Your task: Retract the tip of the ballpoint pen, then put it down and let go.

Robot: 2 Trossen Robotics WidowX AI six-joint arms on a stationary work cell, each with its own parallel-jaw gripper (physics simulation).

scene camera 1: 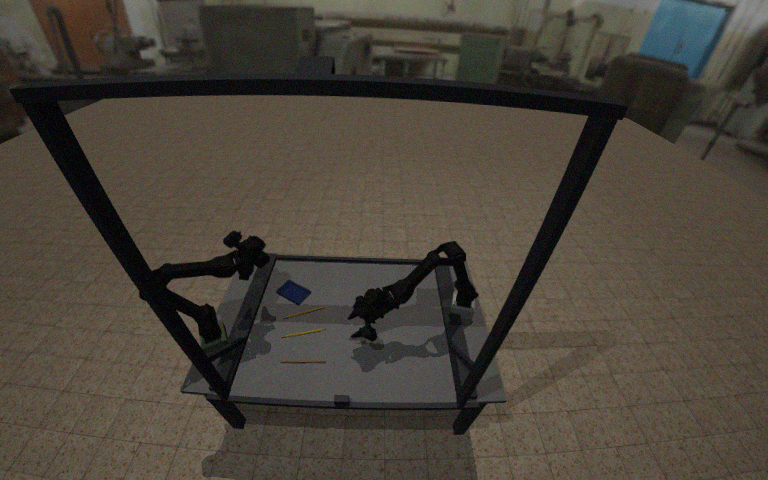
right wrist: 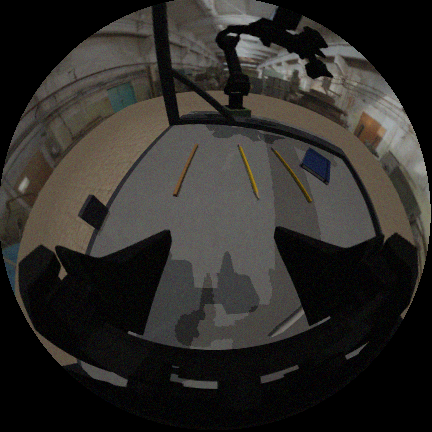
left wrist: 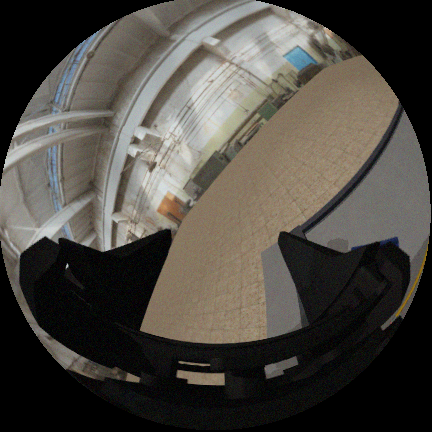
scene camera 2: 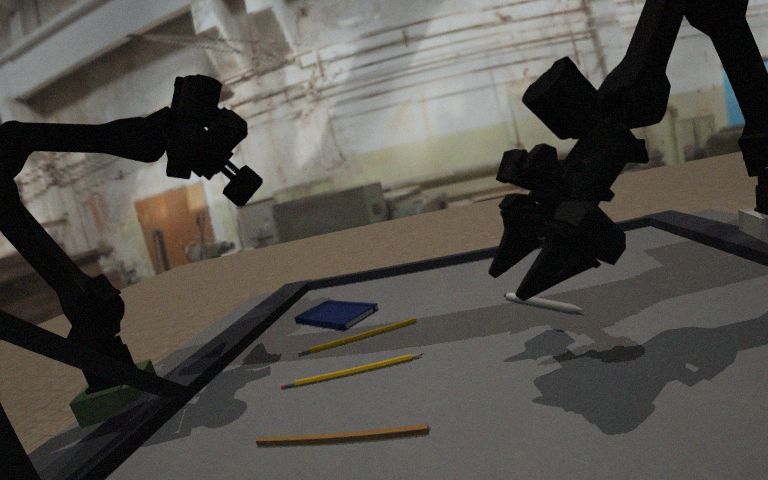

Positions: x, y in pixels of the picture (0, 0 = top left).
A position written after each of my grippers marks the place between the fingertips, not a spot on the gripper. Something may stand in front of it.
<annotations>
My left gripper (scene camera 2: 227, 166) is open and holds nothing. An orange pencil (scene camera 2: 422, 429) sits on the table. A blue notepad (scene camera 2: 341, 315) rests on the table.
</annotations>
